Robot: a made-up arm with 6 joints. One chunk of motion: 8 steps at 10 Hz.
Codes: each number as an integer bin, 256 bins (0 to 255) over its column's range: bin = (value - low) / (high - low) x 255, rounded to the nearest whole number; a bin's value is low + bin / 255 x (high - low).
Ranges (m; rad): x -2..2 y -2..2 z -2..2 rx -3.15..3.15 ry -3.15..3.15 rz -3.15..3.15
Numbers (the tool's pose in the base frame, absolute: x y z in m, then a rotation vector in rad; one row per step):
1: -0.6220 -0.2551 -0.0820 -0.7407 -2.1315 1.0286
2: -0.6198 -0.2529 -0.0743 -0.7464 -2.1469 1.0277
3: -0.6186 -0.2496 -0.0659 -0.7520 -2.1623 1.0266
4: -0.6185 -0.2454 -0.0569 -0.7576 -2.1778 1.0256
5: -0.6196 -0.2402 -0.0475 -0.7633 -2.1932 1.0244
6: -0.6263 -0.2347 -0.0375 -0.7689 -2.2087 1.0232
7: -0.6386 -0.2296 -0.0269 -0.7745 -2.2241 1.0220
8: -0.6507 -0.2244 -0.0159 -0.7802 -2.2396 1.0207
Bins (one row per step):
1: 88 111 122 98 41 169
2: 88 111 123 97 41 169
3: 88 112 123 97 40 169
4: 88 112 124 97 39 169
5: 88 112 124 97 39 169
6: 88 113 125 96 38 169
7: 87 113 126 96 37 169
8: 86 113 126 96 37 169

